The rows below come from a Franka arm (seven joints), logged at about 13 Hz.
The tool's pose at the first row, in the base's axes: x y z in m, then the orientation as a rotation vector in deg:
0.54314 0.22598 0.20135 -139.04 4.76 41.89
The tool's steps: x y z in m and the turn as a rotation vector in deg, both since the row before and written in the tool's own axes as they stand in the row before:
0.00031 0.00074 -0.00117 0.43 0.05 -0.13
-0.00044 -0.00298 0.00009 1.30 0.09 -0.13
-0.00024 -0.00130 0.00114 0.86 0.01 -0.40
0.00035 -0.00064 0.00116 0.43 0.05 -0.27
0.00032 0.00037 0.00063 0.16 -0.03 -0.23
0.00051 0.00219 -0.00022 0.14 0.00 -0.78
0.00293 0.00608 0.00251 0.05 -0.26 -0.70
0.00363 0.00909 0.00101 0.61 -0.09 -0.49
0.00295 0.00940 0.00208 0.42 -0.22 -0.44
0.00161 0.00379 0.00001 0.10 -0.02 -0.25
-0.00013 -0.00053 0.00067 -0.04 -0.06 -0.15
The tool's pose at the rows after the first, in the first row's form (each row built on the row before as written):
0.54381 0.22475 0.20158 -138.63 4.77 41.68
0.54406 0.22718 0.20334 -137.41 5.09 41.24
0.54362 0.22887 0.20343 -136.55 4.91 40.87
0.54352 0.23011 0.20286 -136.13 4.75 40.60
0.54341 0.23024 0.20208 -135.94 4.52 40.50
0.54344 0.22845 0.20070 -135.71 3.64 40.10
0.54343 0.22561 0.19408 -135.48 2.71 40.06
0.54415 0.21966 0.18628 -134.80 2.30 39.82
0.54375 0.21414 0.17787 -134.26 1.83 39.79
0.54435 0.21150 0.17477 -134.12 1.56 39.67
0.54403 0.21230 0.17474 -134.12 1.34 39.67

